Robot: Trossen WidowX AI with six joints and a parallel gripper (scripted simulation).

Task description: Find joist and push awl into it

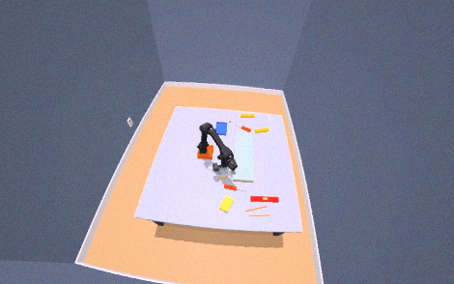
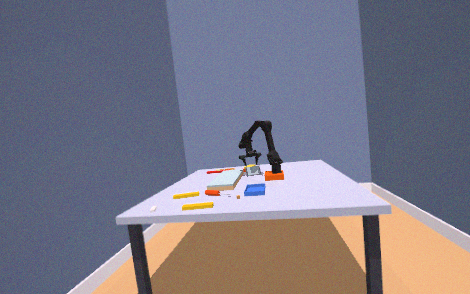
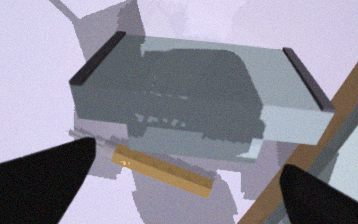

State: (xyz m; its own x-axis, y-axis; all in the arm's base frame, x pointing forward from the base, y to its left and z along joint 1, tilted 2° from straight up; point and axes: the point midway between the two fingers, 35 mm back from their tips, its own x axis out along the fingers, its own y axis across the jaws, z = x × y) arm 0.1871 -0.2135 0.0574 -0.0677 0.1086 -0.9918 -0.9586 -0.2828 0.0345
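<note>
My gripper tip is 5 cm above the stud finder and 1 cm past it. Also, from my gripper tip: awl: 7 cm below, 5 cm to the right, 4 cm behind; then red level: 33 cm ahead, 25 cm to the right, 6 cm below; then yellow block: 28 cm to the right, 6 cm below, 2 cm ahead.
</note>
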